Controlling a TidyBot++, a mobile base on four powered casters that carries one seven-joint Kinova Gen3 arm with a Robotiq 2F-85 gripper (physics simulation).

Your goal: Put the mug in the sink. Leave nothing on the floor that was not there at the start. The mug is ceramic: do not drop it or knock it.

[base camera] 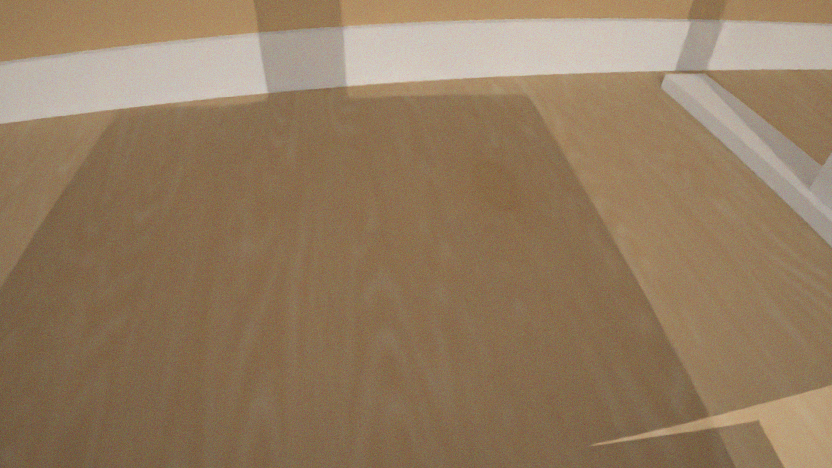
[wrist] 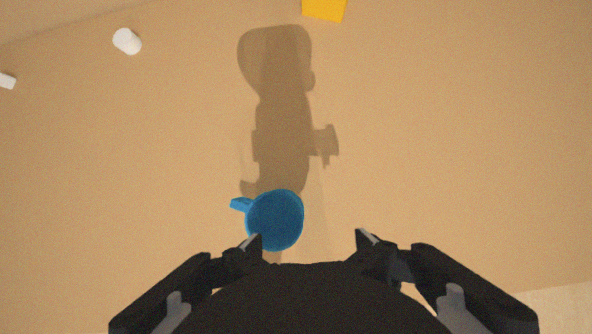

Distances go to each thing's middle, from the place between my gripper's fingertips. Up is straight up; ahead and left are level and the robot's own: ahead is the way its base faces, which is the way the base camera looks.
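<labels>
Blue mug (wrist: 278, 215): my gripper now 60 mm to the right of it, 140 mm above it.
</labels>
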